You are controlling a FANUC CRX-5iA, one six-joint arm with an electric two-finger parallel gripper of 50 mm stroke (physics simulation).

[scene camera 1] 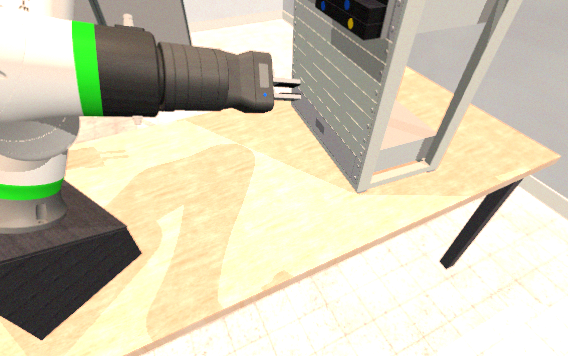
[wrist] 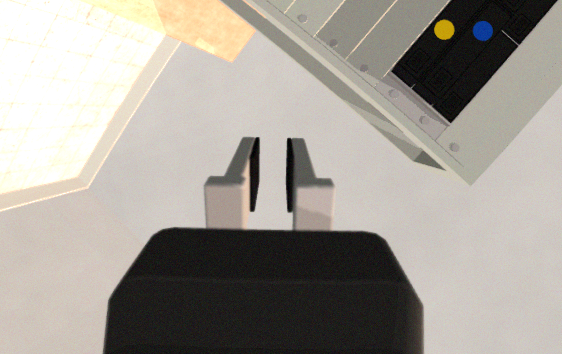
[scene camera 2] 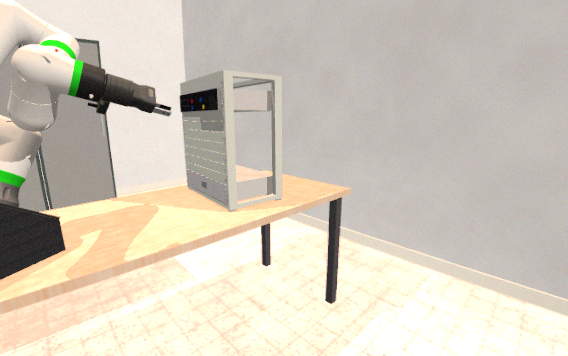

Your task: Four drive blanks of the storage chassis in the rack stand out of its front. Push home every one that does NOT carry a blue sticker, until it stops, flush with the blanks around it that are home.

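Pixels of known places: gripper, fingertip midpoint: (scene camera 1: 297,90) (wrist: 272,160) (scene camera 2: 170,111); arm's base, origin of the base link: (scene camera 1: 19,212).
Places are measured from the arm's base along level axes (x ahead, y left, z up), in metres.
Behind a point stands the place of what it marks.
The black storage chassis (scene camera 1: 377,12) {x 0.719, y 0.100, z 0.295 m} (scene camera 2: 213,102) {x 0.721, y 0.104, z 0.276 m} (wrist: 452,102) {x 0.732, y 0.119, z 0.319 m} sits high in the grey rack (scene camera 1: 376,125) {x 0.763, y 0.074, z 0.057 m} (scene camera 2: 229,150) {x 0.770, y 0.075, z 0.083 m} (wrist: 505,120) {x 0.742, y 0.150, z 0.378 m}. In scene camera 2, its front shows a red sticker (scene camera 2: 191,101) {x 0.667, y 0.271, z 0.289 m} and a blue sticker (scene camera 2: 201,99) {x 0.689, y 0.171, z 0.292 m} above another blue sticker (scene camera 2: 193,107) {x 0.671, y 0.253, z 0.262 m} and a yellow sticker (scene camera 2: 203,106) {x 0.691, y 0.149, z 0.262 m}. The yellow sticker (scene camera 1: 350,23) {x 0.691, y 0.150, z 0.262 m} (wrist: 444,30) {x 0.691, y 0.150, z 0.262 m} also shows in the other views. Blanks stand out in scene camera 1; their exact depths are unclear. My gripper (scene camera 1: 299,89) {x 0.534, y -0.053, z 0.239 m} (scene camera 2: 170,110) {x 0.534, y -0.053, z 0.239 m} (wrist: 272,160) {x 0.534, y -0.053, z 0.239 m} is empty, its fingers a narrow gap apart, in front of the rack and apart from it.
Grey filler panels (scene camera 1: 335,75) {x 0.721, y 0.268, z 0.091 m} (scene camera 2: 205,150) {x 0.719, y 0.279, z 0.065 m} cover the rack front below the chassis. The rack stands on the wooden table (scene camera 1: 300,225) {x 0.572, y -0.004, z -0.184 m} (scene camera 2: 175,220) {x 0.534, y 0.088, z -0.184 m}. The dark robot pedestal (scene camera 1: 65,280) {x 0.073, y -0.112, z -0.088 m} (scene camera 2: 30,240) {x 0.107, y -0.078, z -0.111 m} is at the left. A wall (scene camera 2: 425,125) rises behind the table.
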